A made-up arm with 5 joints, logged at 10 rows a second.
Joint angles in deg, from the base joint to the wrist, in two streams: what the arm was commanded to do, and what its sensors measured. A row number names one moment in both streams.
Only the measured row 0 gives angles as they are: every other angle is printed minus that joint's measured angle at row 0.
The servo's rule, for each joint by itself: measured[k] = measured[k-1] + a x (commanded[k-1-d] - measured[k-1]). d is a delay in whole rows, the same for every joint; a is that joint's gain. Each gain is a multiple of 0.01, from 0.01 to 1. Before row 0 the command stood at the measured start. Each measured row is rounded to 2 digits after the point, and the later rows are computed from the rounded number. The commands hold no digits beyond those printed.
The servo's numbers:
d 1
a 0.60 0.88 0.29 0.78 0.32
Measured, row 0:
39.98 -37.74 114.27 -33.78 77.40
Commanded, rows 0 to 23:
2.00 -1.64 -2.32 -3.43 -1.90
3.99 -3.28 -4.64 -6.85 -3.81
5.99 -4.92 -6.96 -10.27 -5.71
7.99 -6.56 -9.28 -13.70 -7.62
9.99 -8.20 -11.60 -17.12 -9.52
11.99 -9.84 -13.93 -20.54 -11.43
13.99 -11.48 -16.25 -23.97 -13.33
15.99 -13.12 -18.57 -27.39 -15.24
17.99 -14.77 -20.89 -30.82 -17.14
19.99 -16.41 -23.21 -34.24 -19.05
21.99 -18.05 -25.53 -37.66 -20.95
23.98 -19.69 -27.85 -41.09 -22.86
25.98 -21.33 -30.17 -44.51 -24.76
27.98 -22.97 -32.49 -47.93 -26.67
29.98 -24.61 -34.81 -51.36 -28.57
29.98 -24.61 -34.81 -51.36 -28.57
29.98 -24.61 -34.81 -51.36 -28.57
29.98 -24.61 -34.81 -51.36 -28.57
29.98 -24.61 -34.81 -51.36 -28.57
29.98 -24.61 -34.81 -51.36 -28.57
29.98 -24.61 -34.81 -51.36 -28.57
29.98 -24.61 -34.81 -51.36 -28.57
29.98 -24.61 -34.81 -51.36 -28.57
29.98 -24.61 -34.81 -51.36 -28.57
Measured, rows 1 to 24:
0.00 0.00 0.00 0.00 0.00
1.20 -1.44 -0.67 -2.68 -0.61
2.87 -3.06 -1.82 -5.93 -1.63
4.74 -4.70 -3.31 -9.32 -2.94
6.69 -6.34 -5.04 -12.74 -4.44
8.67 -7.98 -6.94 -16.16 -6.07
10.66 -9.62 -8.97 -19.58 -7.79
12.66 -11.26 -11.08 -23.00 -9.56
14.66 -12.90 -13.25 -26.42 -11.38
16.66 -14.55 -15.47 -29.85 -13.22
18.66 -16.19 -17.71 -33.27 -15.09
20.66 -17.83 -19.98 -36.69 -16.97
22.65 -19.47 -22.26 -40.12 -18.85
24.65 -21.11 -24.55 -43.54 -20.74
26.65 -22.75 -26.85 -46.96 -22.64
28.65 -24.39 -29.16 -50.39 -24.54
29.45 -24.58 -30.80 -51.15 -25.83
29.77 -24.61 -31.96 -51.31 -26.71
29.90 -24.61 -32.79 -51.35 -27.31
29.95 -24.61 -33.38 -51.36 -27.71
29.97 -24.61 -33.79 -51.36 -27.99
29.98 -24.61 -34.09 -51.36 -28.18
29.98 -24.61 -34.30 -51.36 -28.30
29.98 -24.61 -34.45 -51.36 -28.39

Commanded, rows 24 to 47:
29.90 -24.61 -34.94 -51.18 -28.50
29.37 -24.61 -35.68 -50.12 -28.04
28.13 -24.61 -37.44 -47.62 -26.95
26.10 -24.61 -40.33 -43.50 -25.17
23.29 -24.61 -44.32 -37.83 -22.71
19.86 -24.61 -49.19 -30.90 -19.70
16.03 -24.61 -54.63 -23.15 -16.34
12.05 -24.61 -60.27 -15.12 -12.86
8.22 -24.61 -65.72 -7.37 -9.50
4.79 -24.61 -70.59 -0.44 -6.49
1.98 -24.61 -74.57 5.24 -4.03
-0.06 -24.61 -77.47 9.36 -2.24
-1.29 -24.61 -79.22 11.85 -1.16
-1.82 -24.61 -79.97 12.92 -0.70
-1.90 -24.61 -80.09 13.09 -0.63
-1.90 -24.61 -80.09 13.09 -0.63
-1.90 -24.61 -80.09 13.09 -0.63
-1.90 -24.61 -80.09 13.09 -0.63
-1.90 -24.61 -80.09 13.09 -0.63
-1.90 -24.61 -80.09 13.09 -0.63
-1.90 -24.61 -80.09 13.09 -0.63
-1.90 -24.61 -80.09 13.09 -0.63
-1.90 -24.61 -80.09 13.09 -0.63
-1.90 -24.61 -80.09 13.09 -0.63
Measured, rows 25 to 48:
29.98 -24.61 -34.55 -51.36 -28.45
29.93 -24.61 -34.66 -51.22 -28.47
29.59 -24.61 -34.96 -50.36 -28.33
28.71 -24.61 -35.68 -48.22 -27.89
27.14 -24.61 -37.03 -44.54 -27.02
24.83 -24.61 -39.14 -39.31 -25.64
21.85 -24.61 -42.05 -32.75 -23.74
18.36 -24.61 -45.70 -25.26 -21.37
14.57 -24.61 -49.93 -17.35 -18.65
10.76 -24.61 -54.51 -9.57 -15.72
7.18 -24.61 -59.17 -2.45 -12.77
4.06 -24.61 -63.64 3.55 -9.97
1.59 -24.61 -67.65 8.08 -7.50
-0.14 -24.61 -71.01 11.02 -5.47
-1.15 -24.61 -73.61 12.50 -3.94
-1.60 -24.61 -75.49 12.96 -2.88
-1.78 -24.61 -76.82 13.06 -2.16
-1.85 -24.61 -77.77 13.08 -1.67
-1.88 -24.61 -78.44 13.09 -1.34
-1.89 -24.61 -78.92 13.09 -1.11
-1.90 -24.61 -79.26 13.09 -0.96
-1.90 -24.61 -79.50 13.09 -0.85
-1.90 -24.61 -79.67 13.09 -0.78
-1.90 -24.61 -79.79 13.09 -0.73

